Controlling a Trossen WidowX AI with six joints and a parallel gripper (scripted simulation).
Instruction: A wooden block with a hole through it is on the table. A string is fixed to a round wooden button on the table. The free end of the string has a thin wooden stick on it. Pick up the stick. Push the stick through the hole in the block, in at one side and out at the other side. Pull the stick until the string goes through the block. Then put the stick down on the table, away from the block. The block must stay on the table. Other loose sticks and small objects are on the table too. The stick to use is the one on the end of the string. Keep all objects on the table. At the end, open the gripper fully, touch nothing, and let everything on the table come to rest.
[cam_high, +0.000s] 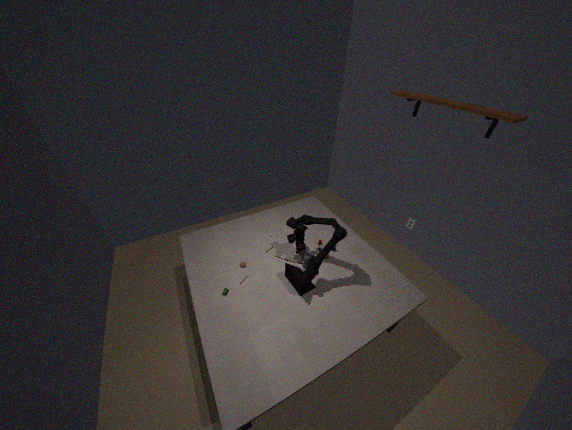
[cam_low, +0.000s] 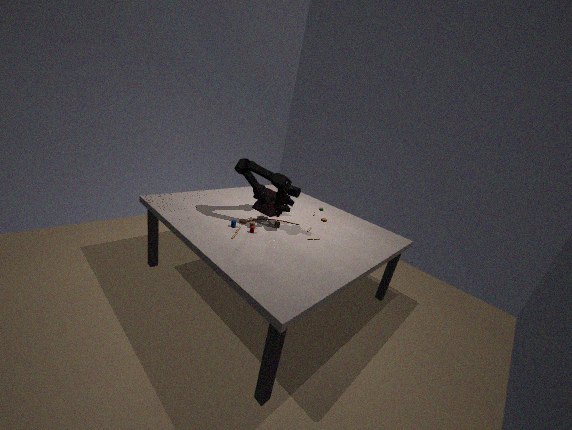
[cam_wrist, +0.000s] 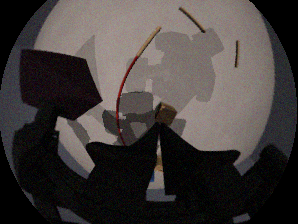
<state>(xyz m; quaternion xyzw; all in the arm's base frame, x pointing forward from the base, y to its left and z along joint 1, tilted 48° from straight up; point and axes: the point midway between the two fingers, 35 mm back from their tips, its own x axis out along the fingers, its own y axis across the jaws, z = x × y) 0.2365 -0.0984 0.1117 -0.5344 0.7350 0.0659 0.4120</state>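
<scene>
Right now my gripper tip is 10 mm short of the wooden block, 10 mm to the left of it and 50 mm above it. From my gripper tip the other things lie so: red object 20 mm behind, 200 mm to the right, 40 mm below; button 150 mm behind, 140 mm to the right, 50 mm below; thin wooden stick 30 mm ahead, 120 mm to the left, 60 mm below.
</scene>
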